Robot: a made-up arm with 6 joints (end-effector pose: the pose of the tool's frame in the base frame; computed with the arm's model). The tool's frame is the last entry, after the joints. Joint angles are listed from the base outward.
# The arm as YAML. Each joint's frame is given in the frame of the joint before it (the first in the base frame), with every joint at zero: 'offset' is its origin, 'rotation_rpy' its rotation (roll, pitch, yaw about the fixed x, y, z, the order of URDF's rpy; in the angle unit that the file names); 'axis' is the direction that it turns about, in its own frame. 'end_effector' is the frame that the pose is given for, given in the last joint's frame.
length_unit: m
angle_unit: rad
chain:
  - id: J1
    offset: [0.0, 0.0, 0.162]
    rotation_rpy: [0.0, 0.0, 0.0]
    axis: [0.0, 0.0, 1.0]
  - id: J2
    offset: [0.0, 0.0, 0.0]
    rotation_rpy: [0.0, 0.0, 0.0]
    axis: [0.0, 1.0, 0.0]
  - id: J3
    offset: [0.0, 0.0, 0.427]
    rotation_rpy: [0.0, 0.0, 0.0]
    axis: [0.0, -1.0, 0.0]
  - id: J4
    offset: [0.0, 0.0, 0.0]
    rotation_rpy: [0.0, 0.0, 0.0]
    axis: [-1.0, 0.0, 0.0]
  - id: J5
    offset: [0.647, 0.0, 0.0]
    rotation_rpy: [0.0, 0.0, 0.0]
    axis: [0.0, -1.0, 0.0]
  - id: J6
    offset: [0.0, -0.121, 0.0]
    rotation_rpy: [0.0, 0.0, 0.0]
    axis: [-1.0, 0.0, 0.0]
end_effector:
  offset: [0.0, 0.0, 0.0]
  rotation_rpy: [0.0, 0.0, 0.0]
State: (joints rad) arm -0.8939 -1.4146 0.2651 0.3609 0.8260 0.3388
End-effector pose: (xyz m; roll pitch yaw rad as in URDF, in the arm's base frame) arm -0.4231 0.3458 0.8669 2.7548 -0.6423 1.9175
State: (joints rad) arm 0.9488 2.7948 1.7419 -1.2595 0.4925 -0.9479
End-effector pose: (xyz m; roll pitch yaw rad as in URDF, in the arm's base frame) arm 0.2430 0.2753 -0.8588 1.6614 0.7669 0.2736
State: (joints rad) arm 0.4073 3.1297 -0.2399 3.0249 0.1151 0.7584
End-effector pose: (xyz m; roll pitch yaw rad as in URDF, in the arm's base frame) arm -0.6246 -0.1386 -0.1324 -0.6377 -0.3423 -2.7485
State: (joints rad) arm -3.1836 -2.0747 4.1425 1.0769 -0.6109 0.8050
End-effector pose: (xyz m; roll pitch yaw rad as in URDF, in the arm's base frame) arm -0.2760 0.0690 0.0195 -1.9970 0.3314 2.5361
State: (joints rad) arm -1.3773 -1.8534 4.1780 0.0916 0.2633 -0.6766
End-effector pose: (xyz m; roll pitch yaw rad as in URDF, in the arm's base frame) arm -0.0761 -0.2384 -0.1075 0.5879 -0.0105 -1.3535
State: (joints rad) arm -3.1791 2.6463 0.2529 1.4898 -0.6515 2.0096
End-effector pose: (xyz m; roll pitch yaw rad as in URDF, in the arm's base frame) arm 0.1894 0.0027 -0.7422 0.1229 0.5294 0.7382
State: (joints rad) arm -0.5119 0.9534 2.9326 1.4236 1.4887 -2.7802
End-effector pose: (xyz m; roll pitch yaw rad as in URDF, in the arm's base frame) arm -0.0249 -0.0063 0.9554 -0.7652 -0.0172 1.2264
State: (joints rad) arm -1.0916 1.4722 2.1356 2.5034 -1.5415 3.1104
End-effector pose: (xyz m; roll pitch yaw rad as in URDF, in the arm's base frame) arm 0.4967 -0.7452 0.6593 2.5065 -0.7084 2.9513
